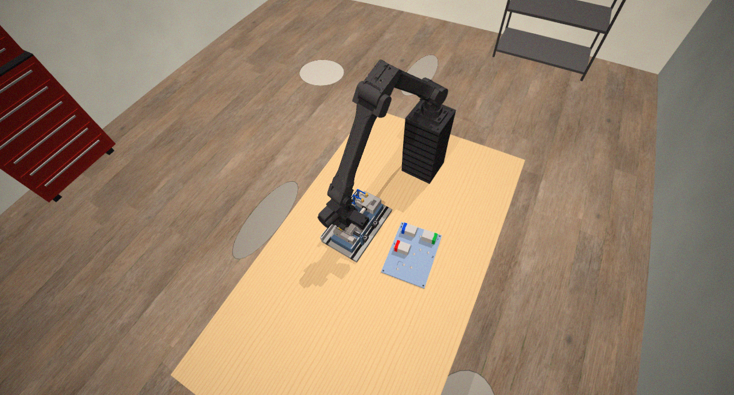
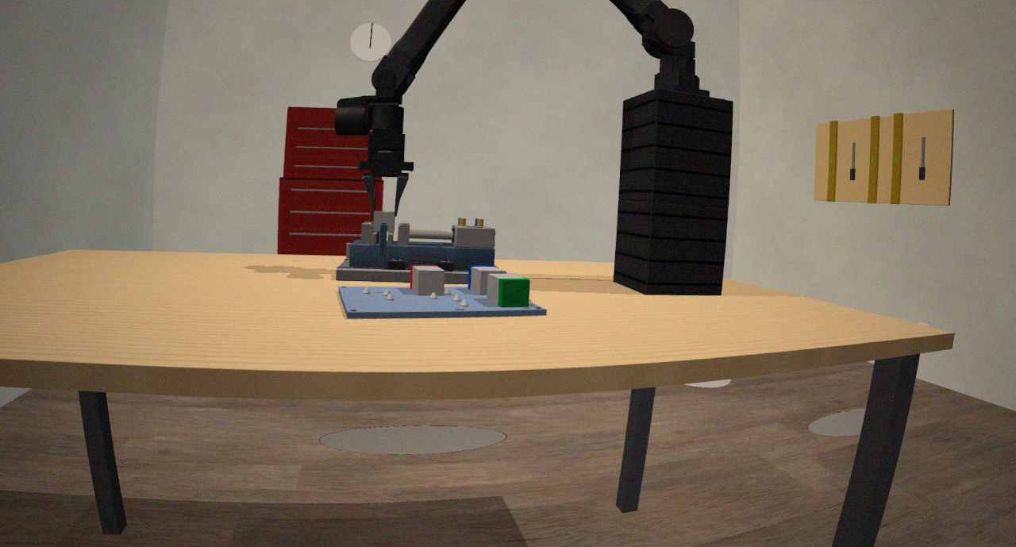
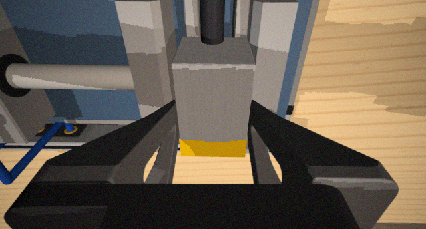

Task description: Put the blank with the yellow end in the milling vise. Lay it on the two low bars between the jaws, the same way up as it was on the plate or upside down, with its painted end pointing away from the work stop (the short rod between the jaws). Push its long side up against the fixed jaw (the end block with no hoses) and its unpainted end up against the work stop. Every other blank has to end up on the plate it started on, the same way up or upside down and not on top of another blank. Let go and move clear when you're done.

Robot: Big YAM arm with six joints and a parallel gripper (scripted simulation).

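My gripper is now 20 mm above the yellow-ended blank. The rest, counted from my hand: work stop rod: 50 mm to the left, 30 mm below; then fixed jaw: 40 mm below, 30 mm ahead; then moving jaw: 40 mm below, 40 mm behind.
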